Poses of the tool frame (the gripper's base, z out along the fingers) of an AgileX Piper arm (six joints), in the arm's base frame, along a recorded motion.
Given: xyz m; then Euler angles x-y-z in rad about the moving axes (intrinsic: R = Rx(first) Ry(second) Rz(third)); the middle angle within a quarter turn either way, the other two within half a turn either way.
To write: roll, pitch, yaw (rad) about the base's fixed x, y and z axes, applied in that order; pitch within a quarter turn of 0, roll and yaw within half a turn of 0; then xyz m. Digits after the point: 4 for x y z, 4 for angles.
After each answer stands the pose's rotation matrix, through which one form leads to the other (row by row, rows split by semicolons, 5 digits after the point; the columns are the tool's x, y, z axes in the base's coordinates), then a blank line. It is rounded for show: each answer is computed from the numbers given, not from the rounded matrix.
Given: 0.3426, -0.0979, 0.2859, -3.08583, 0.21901, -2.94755
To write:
3.0429, 0.2035, 2.9313, 0.3426, -0.0979, 0.2859
-0.95779 0.18822 0.21726; 0.20441 0.97737 0.05440; -0.20211 0.09652 -0.97460

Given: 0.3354, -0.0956, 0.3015, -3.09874, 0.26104, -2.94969
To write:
3.0474, 0.2475, 2.9323, 0.3354, -0.0956, 0.3015
-0.94839 0.18427 0.25809; 0.20141 0.97863 0.04139; -0.24494 0.09123 -0.96524

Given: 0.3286, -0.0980, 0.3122, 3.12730, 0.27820, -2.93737
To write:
3.0983, 0.2753, 2.9334, 0.3286, -0.0980, 0.3122
-0.94157 0.19501 0.27463; 0.19894 0.97991 -0.01374; -0.27179 0.04169 -0.96145

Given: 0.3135, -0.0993, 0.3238, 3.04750, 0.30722, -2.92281
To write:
-3.1138, 0.3197, 2.9419, 0.3135, -0.0993, 0.3238
-0.93046 0.20688 0.30241; 0.18835 0.97801 -0.08955; -0.31429 -0.02637 -0.94896

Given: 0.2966, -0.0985, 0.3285, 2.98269, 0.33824, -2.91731
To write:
-3.0544, 0.3625, 2.9605, 0.2966, -0.0985, 0.3285
-0.91971 0.20981 0.33183; 0.16841 0.97435 -0.14927; -0.35463 -0.08140 -0.93146

